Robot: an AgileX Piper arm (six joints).
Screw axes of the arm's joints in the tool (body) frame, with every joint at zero. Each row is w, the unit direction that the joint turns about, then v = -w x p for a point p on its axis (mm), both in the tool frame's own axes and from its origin. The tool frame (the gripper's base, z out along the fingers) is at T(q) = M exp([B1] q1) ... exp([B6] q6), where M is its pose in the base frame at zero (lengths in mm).
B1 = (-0.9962, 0, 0.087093, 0, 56.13, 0)
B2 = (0, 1, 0, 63.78, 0, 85.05)
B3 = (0, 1, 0, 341.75, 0, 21.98)
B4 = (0, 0, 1, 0, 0, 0)
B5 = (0, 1, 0, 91, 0, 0)
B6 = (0, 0, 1, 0, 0, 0)
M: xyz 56.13 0 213.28 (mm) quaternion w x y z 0.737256 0 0.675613 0
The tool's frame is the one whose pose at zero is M.
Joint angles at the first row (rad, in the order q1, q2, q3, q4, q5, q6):
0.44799, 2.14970, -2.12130, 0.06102, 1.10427, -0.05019
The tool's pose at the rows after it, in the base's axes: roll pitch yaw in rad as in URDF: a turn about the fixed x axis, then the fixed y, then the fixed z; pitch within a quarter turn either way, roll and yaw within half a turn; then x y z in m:
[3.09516, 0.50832, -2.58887, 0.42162, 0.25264, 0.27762]
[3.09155, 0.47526, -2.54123, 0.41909, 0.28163, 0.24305]
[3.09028, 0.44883, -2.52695, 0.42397, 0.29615, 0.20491]
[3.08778, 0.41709, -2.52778, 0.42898, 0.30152, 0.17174]
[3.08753, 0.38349, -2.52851, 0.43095, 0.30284, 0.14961]
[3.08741, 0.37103, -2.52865, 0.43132, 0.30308, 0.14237]
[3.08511, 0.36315, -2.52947, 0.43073, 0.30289, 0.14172]
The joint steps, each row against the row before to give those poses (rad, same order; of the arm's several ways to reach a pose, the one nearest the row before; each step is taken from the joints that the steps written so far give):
0.08114, 0.04941, -0.01568, 0.00432, -0.01477, -0.00074
0.05196, 0.07396, -0.00211, 0.00250, -0.03881, 0.00001
0.01846, 0.07876, -0.00003, 0.00101, -0.05241, -0.00003
0.00298, 0.06621, 0.00000, 0.00225, -0.03453, 0.00001
0.00001, 0.04269, 0.00005, 0.00000, -0.00916, 0.00001
-0.00002, 0.01387, -0.00007, 0.00001, -0.00134, -0.00002
0.00001, 0.00077, 0.00009, 0.00200, 0.00706, 0.00000

